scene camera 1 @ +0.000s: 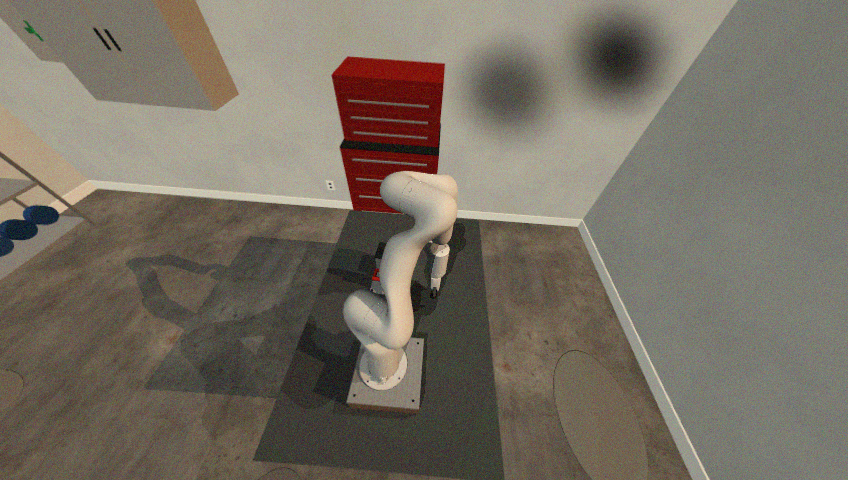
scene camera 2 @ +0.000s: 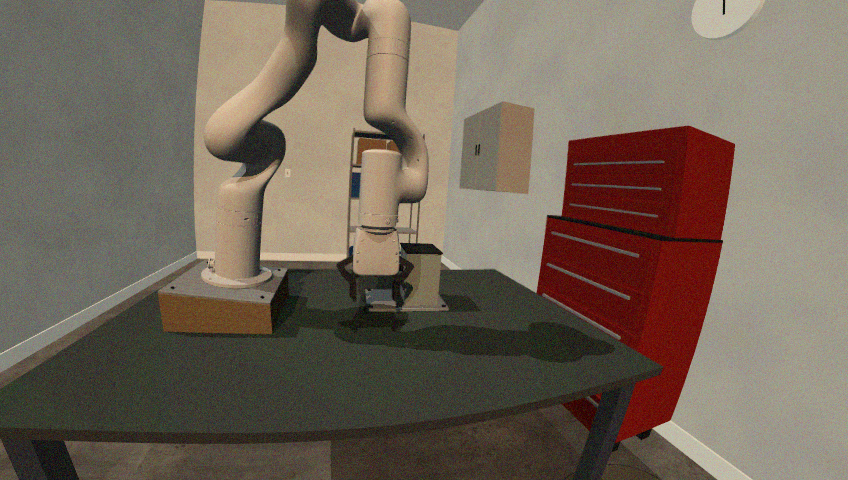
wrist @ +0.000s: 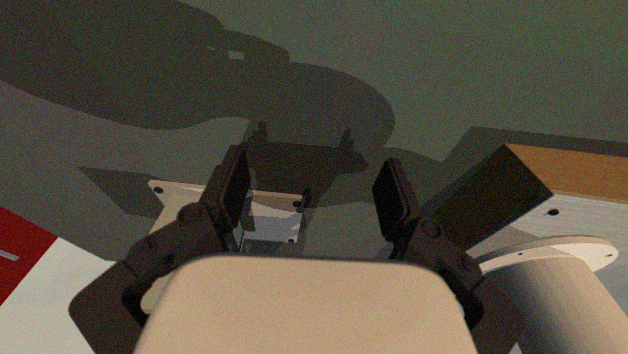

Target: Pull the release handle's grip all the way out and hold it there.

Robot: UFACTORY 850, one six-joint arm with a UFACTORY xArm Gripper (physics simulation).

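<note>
The release handle's red grip (scene camera 1: 376, 275) shows as a small patch left of the arm in scene camera 1. It is hidden in scene camera 2 and the wrist view, so how far out it stands cannot be told. Its housing, a beige box with a black top (scene camera 2: 424, 276), stands on a pale base plate (scene camera 2: 440, 305) (wrist: 280, 201). My gripper (scene camera 1: 433, 292) (scene camera 2: 376, 296) (wrist: 314, 168) is open and empty, fingers pointing down. In scene camera 2 it is in front of the plate's left part, overlapping the housing's left edge. In scene camera 1 it is apart from the red grip, to its right.
The arm's base block (scene camera 1: 389, 395) (scene camera 2: 217, 312) (wrist: 590, 170) stands on the dark table (scene camera 1: 452, 416) (scene camera 2: 267, 380). A tall red tool cabinet (scene camera 1: 389, 107) (scene camera 2: 630, 190) (wrist: 17, 255) stands beyond the table's edge. A grey wall cabinet (scene camera 1: 136, 59) (scene camera 2: 483, 154) hangs on the wall.
</note>
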